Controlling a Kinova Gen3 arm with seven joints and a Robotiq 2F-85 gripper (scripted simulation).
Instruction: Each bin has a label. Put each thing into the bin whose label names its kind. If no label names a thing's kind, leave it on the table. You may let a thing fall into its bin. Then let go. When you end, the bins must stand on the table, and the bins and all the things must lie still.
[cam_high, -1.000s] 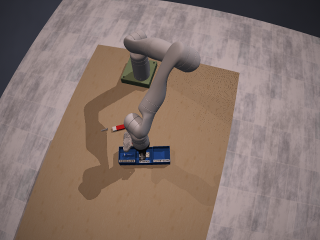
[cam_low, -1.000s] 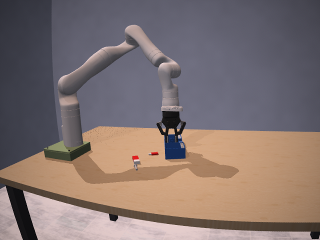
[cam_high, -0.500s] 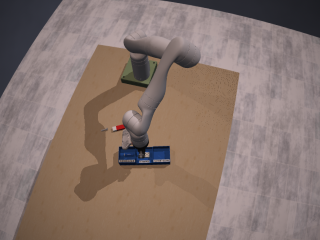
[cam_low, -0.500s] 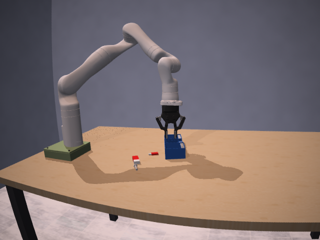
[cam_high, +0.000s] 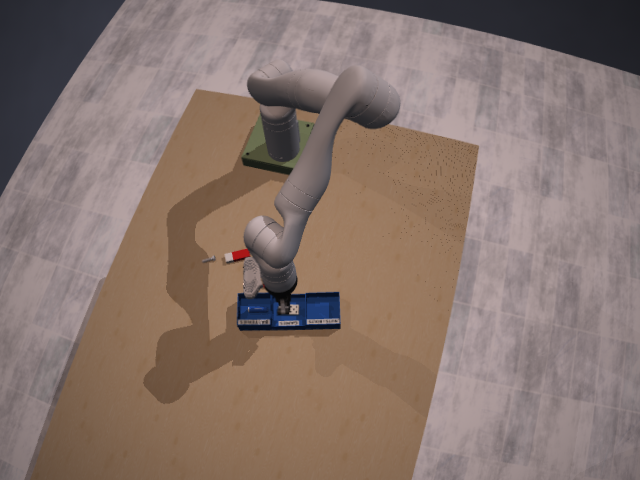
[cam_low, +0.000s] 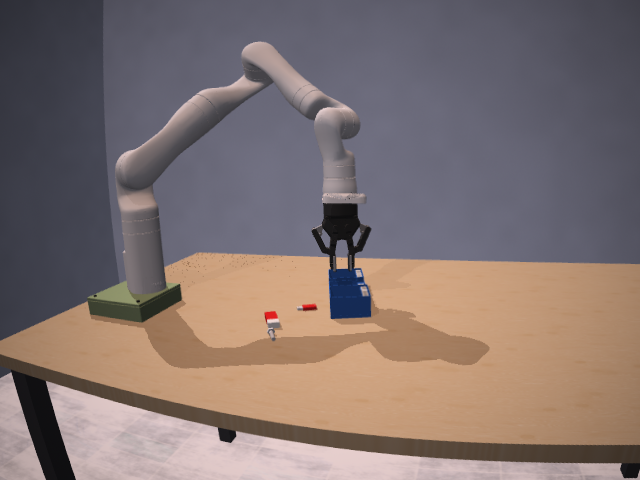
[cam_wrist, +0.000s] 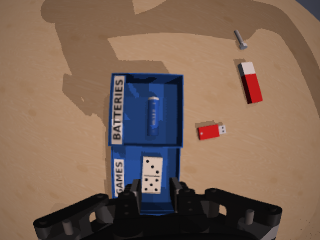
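The grey bolt lies 250 mm to the right of my hand, 80 mm below it and 30 mm behind it. From my hand the other things lie so: blue battery: 70 mm to the right, 70 mm below, 40 mm ahead; white domino: 70 mm below; blue bin row: 60 mm below, 10 mm to the left, 10 mm ahead.
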